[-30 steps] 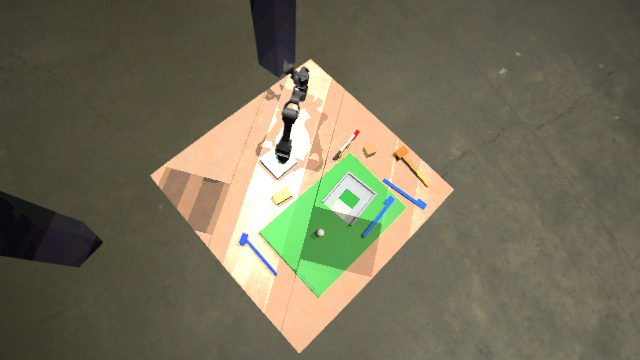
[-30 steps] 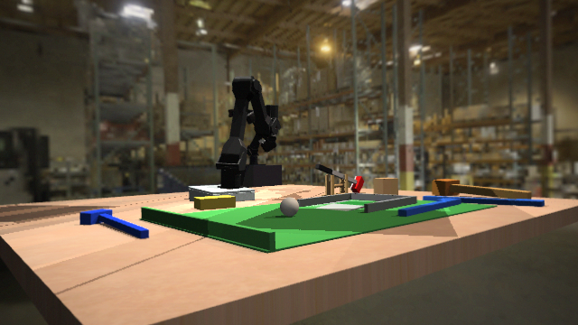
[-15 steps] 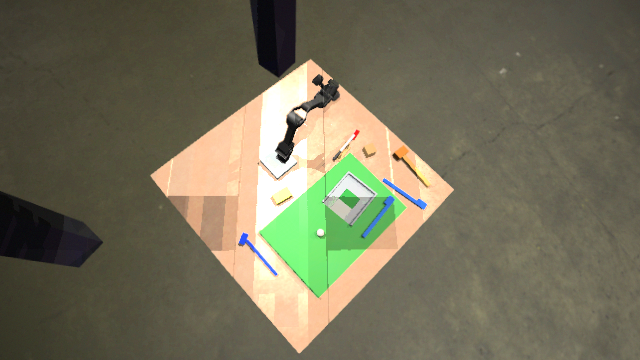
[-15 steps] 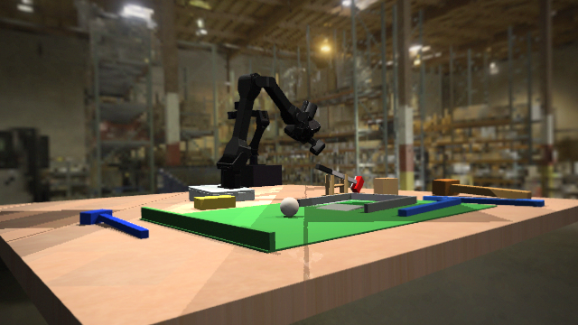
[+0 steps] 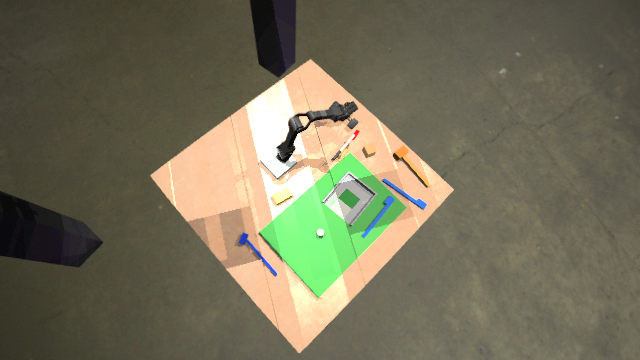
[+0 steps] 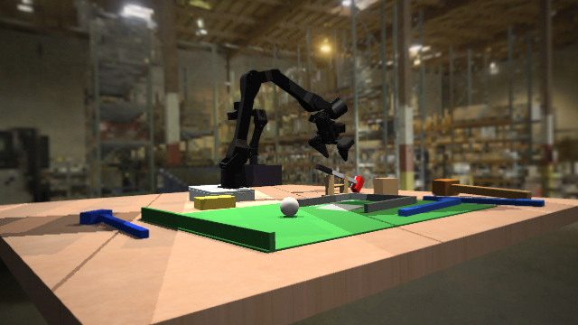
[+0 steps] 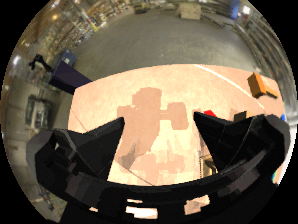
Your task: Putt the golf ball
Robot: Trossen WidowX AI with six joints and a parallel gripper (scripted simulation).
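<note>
My gripper tip is now 100 mm short of the red putter, 130 mm to the left of it and 60 mm above it. Round my gripper tip: yellow block (10 mm ahead, 610 mm to the right, 110 mm below); tan block (240 mm ahead, 50 mm to the right, 100 mm below); green mat (330 mm ahead, 530 mm to the right, 130 mm below).
</note>
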